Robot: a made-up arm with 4 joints. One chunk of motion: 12 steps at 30 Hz.
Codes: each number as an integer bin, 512 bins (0 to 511) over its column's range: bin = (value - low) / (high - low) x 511, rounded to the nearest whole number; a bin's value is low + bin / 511 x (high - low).
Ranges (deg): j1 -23..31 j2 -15..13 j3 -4..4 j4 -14..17
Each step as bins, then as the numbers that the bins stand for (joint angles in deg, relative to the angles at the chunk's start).
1 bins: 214 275 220 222
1 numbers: -0.39 0.07 -0.56 -0.53
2 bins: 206 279 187 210
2 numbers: -1.23 0.29 -1.07 -1.26
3 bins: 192 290 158 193
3 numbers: -2.71 0.89 -1.53 -2.29
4 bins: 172 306 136 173
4 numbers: -4.82 1.77 -1.87 -3.50
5 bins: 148 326 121 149
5 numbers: -7.36 2.86 -2.11 -4.96
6 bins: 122 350 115 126
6 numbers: -10.11 4.18 -2.20 -6.36
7 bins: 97 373 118 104
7 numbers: -12.75 5.44 -2.15 -7.69
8 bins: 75 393 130 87
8 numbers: -15.07 6.53 -1.96 -8.72
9 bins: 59 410 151 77
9 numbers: -16.77 7.47 -1.64 -9.33
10 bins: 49 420 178 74
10 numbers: -17.82 8.01 -1.21 -9.51
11 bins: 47 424 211 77
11 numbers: -18.03 8.23 -0.70 -9.33
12 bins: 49 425 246 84
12 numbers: -17.82 8.29 -0.15 -8.90
